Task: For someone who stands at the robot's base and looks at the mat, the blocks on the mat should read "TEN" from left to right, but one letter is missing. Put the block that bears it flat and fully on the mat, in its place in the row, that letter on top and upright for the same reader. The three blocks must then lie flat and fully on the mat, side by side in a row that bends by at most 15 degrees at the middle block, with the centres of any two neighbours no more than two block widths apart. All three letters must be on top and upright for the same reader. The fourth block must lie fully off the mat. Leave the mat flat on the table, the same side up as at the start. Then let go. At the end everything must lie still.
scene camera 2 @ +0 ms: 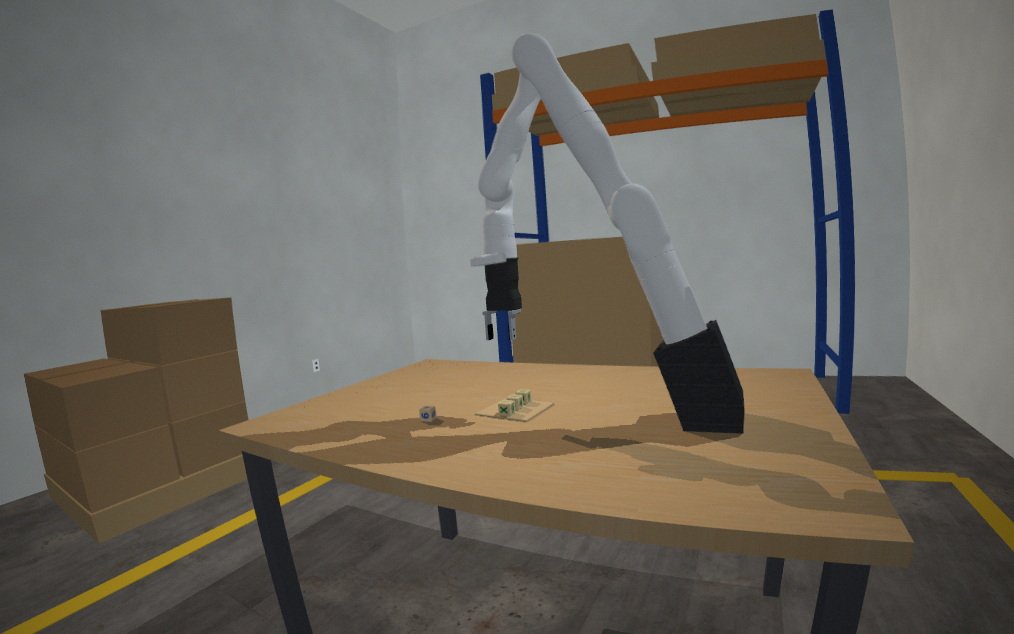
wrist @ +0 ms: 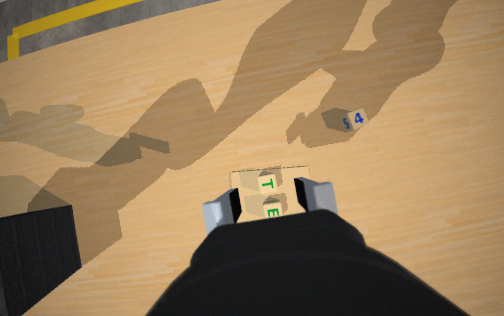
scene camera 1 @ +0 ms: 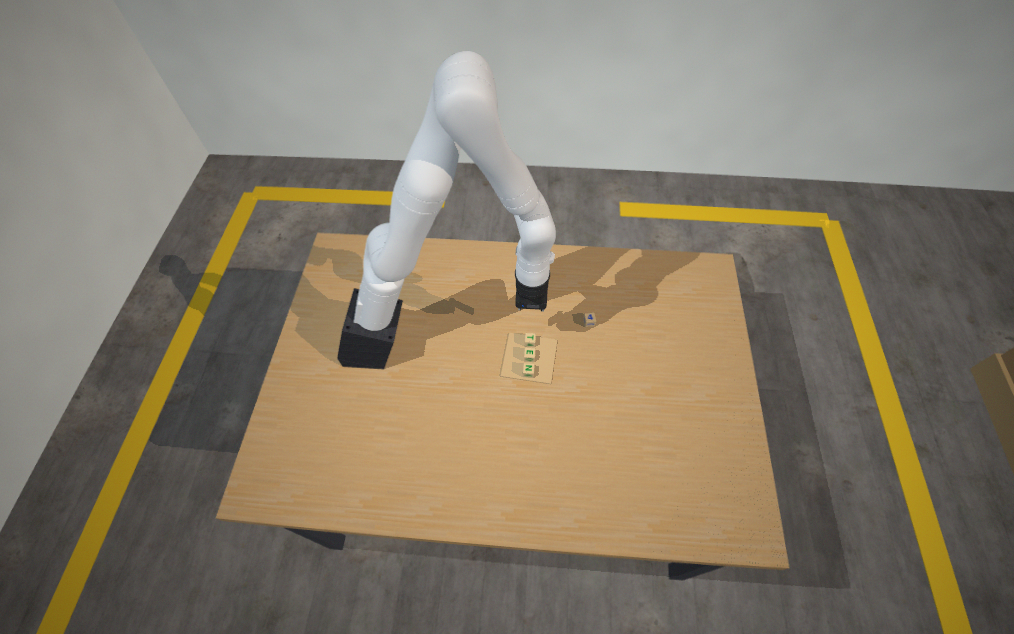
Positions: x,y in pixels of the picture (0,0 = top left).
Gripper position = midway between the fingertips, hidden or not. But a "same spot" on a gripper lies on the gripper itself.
gripper: scene camera 2; wrist; scene camera 1 531,307
same spot on gripper: [scene camera 2: 511,314] = [wrist: 208,201]
